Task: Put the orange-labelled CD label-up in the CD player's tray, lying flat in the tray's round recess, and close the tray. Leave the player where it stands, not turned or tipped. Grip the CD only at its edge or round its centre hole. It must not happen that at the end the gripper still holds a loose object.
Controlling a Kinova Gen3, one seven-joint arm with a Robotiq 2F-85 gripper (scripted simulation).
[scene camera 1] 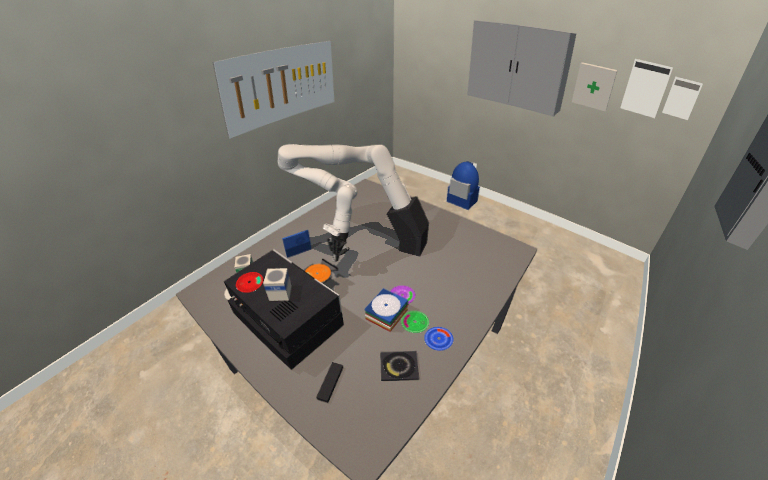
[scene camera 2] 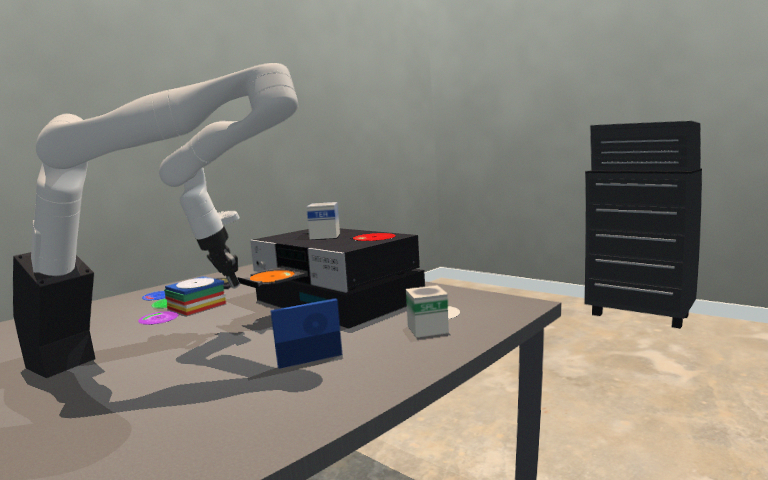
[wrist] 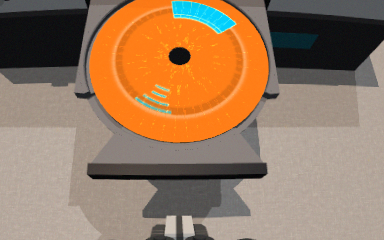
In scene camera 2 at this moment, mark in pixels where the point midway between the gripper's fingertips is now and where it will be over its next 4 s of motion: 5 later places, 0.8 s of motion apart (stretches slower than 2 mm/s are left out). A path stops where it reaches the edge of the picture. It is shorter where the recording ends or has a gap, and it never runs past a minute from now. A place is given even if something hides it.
My gripper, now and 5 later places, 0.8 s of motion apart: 236, 286; 240, 285; 262, 280; 282, 275; 287, 274; 290, 273
